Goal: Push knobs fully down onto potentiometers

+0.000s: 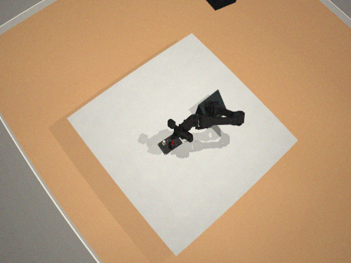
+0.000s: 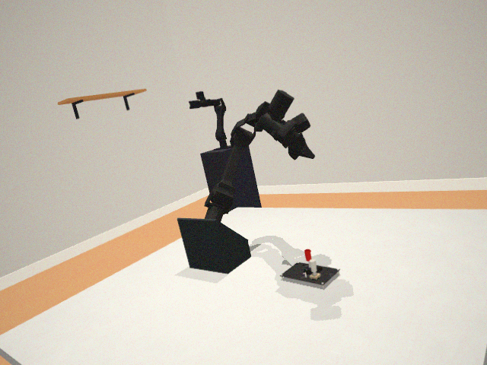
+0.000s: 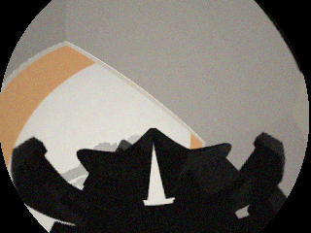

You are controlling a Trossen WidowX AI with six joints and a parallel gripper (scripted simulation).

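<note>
Now: the red knob 60 mm behind my gripper tip, 40 mm to the right of it and 300 mm below it. Round my gripper tip: white knob (10 mm behind, 80 mm to the right, 310 mm below).
</note>
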